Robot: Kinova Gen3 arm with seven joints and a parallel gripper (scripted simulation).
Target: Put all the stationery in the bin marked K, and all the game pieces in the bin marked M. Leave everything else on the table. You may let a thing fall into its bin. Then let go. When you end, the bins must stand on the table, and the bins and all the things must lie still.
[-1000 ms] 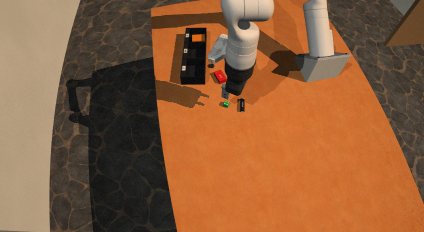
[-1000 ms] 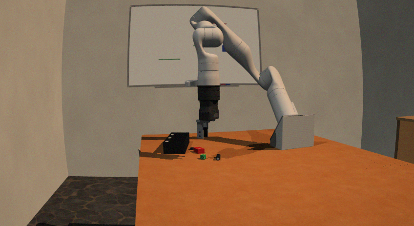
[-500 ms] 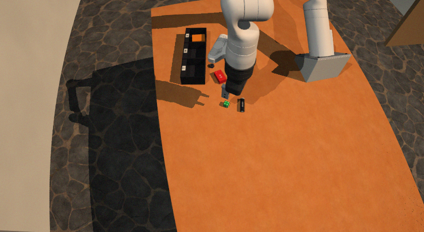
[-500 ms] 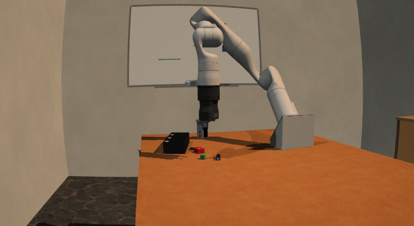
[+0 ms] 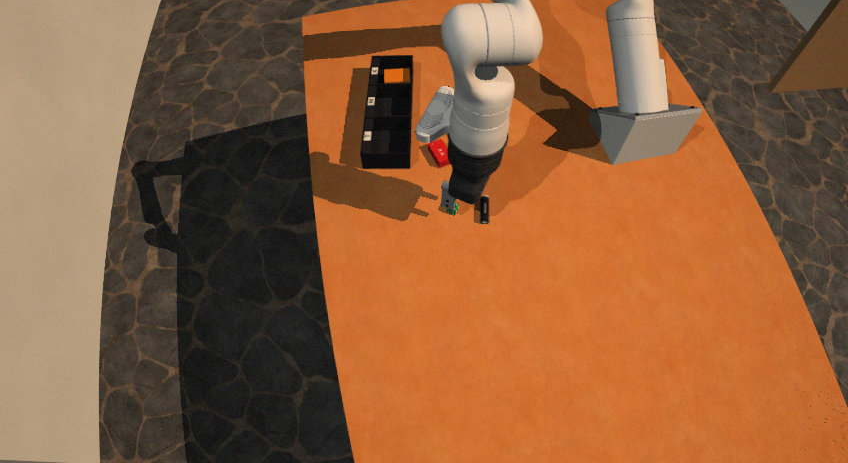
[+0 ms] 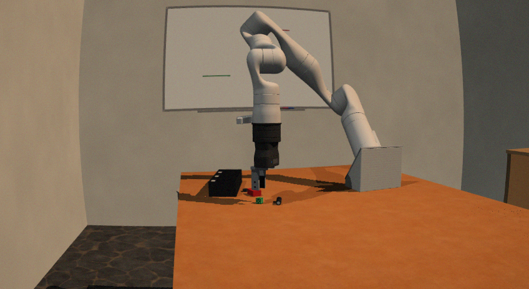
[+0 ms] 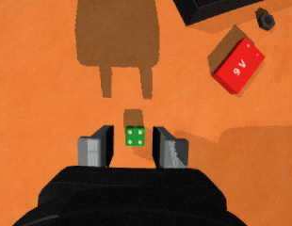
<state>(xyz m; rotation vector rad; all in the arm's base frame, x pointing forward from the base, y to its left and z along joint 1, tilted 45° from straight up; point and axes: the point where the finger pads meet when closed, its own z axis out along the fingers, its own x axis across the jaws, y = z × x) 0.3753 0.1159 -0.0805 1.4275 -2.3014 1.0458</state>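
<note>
Now: hand 5 cm above the green die. From my hand the other things lie so: black nut 3 cm ahead, 17 cm to the right, 5 cm below; then black cylinder 5 cm behind, 1 cm to the left, 5 cm below; then red 9V battery 1 cm ahead, 12 cm to the right, 5 cm below.
</note>
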